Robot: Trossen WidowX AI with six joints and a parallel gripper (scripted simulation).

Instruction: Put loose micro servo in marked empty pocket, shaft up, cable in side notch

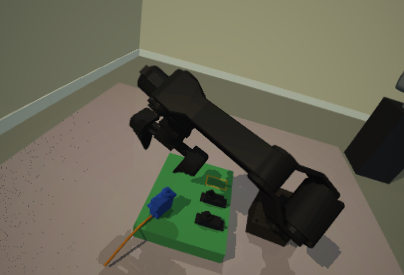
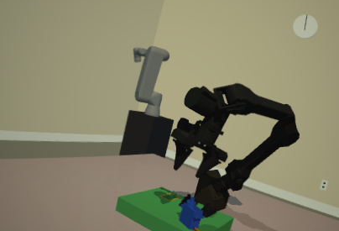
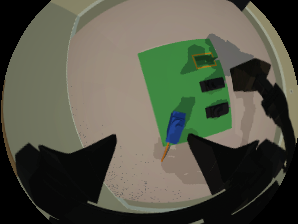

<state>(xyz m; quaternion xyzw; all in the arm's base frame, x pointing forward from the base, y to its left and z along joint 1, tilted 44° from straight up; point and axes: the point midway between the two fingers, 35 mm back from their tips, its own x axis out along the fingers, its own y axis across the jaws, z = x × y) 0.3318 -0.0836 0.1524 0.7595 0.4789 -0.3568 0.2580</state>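
Right now the green deck is 60 mm behind my gripper tip, 50 mm to the right of it and 170 mm below it.
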